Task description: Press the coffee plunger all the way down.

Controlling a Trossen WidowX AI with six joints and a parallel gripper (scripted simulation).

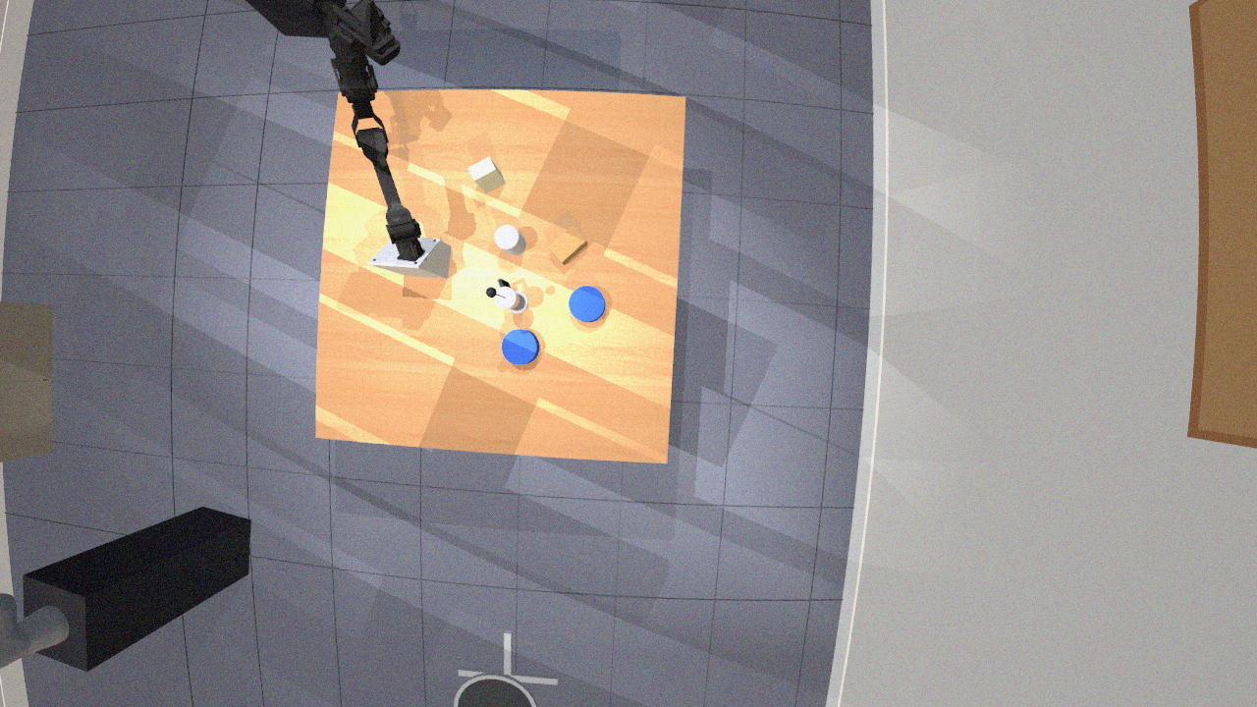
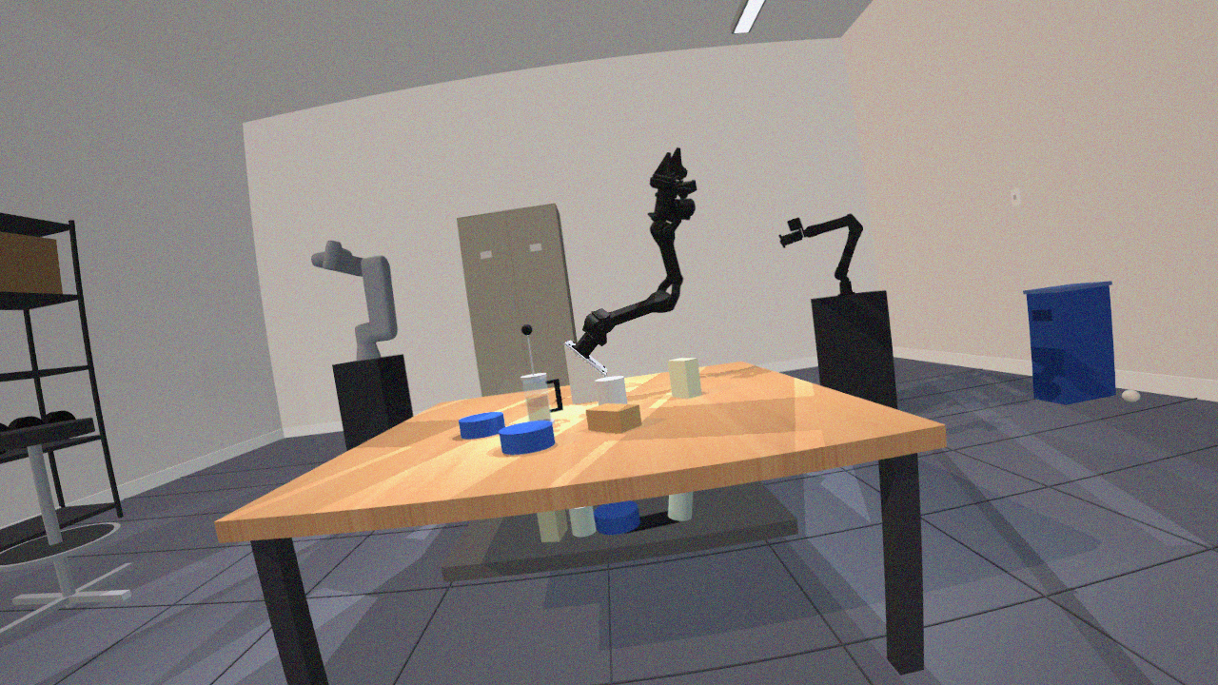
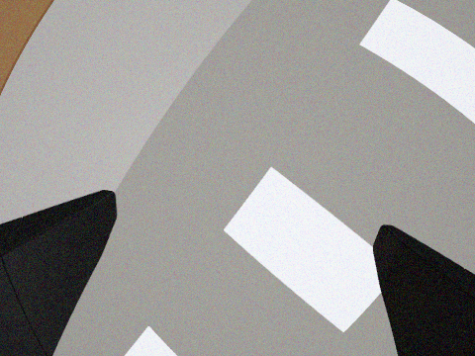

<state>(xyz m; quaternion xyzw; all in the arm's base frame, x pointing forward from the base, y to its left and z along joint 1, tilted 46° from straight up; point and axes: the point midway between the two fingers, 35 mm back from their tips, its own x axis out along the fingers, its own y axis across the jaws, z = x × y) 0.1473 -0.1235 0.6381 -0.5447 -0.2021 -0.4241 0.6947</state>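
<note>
Right now my gripper tip is 600 mm above the coffee press, 450 mm to the left of it and 180 mm short of it. Also, from my gripper tip: white cylinder: 680 mm below, 270 mm to the right, 150 mm ahead; tan block: 700 mm below, 340 mm ahead, 250 mm to the right.
</note>
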